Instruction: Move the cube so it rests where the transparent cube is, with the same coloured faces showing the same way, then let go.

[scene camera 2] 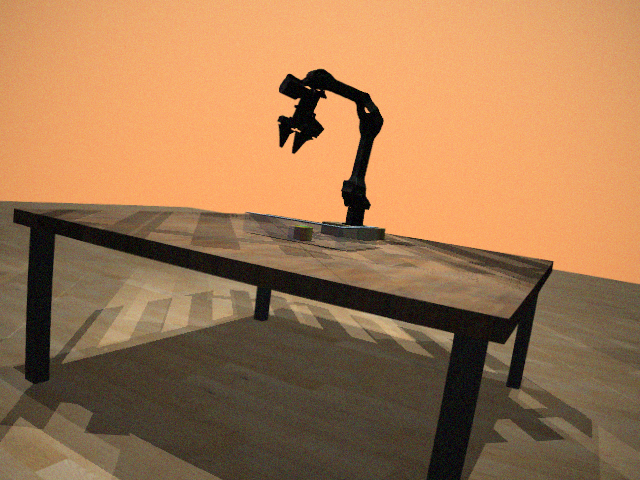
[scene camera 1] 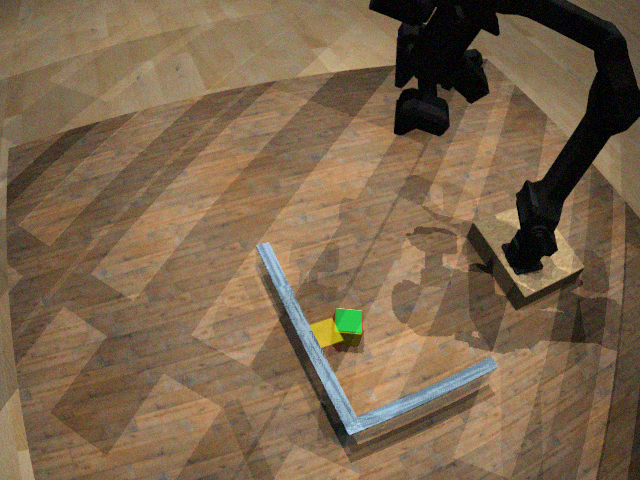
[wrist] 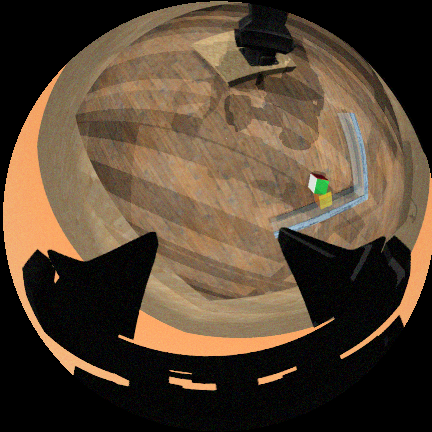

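Where they show: gripper, fingertip midpoint: [scene camera 2: 286, 150] [scene camera 1: 397, 109] [wrist: 218, 236]; arm's base at its link origin: [scene camera 2: 354, 225] [scene camera 1: 522, 257] [wrist: 258, 55].
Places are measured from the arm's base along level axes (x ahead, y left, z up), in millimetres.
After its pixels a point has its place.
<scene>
The cube [scene camera 1: 348, 320] {x 336, y 48, z -2 mm} [wrist: 321, 186] {x 334, y 49, z -2 mm} stands on the table, green face up. A yellow side shows in scene camera 1, white and dark red sides in the wrist view. In scene camera 2 the cube [scene camera 2: 302, 233] is small, its faces hard to read. The transparent cube [scene camera 1: 324, 332] {x 374, y 61, z -2 mm} [wrist: 325, 200] {x 375, y 62, z -2 mm} has a yellow top and lies right beside it, against the long arm of the blue-grey wall. Whether the two overlap is unclear. My gripper [scene camera 1: 448, 102] [scene camera 2: 287, 149] {x 240, y -137, z 219 mm} [wrist: 218, 236] {x 240, y -137, z 219 mm} is open and empty, high above the table and well away from both cubes.
The L-shaped blue-grey wall [scene camera 1: 289, 294] {x 411, y 3, z 18 mm} [wrist: 365, 167] {x 294, y 203, z 19 mm} runs along two sides of the cubes' area, with its corner toward the bottom in scene camera 1. The arm's base stands on a pale block [scene camera 1: 555, 276] {x -51, y 53, z 0 mm} [wrist: 215, 55] {x -25, y -85, z 0 mm} on the wooden table [scene camera 1: 155, 206] {x 594, y -255, z -42 mm} [scene camera 2: 413, 279] {x 577, y 535, z -42 mm}.
</scene>
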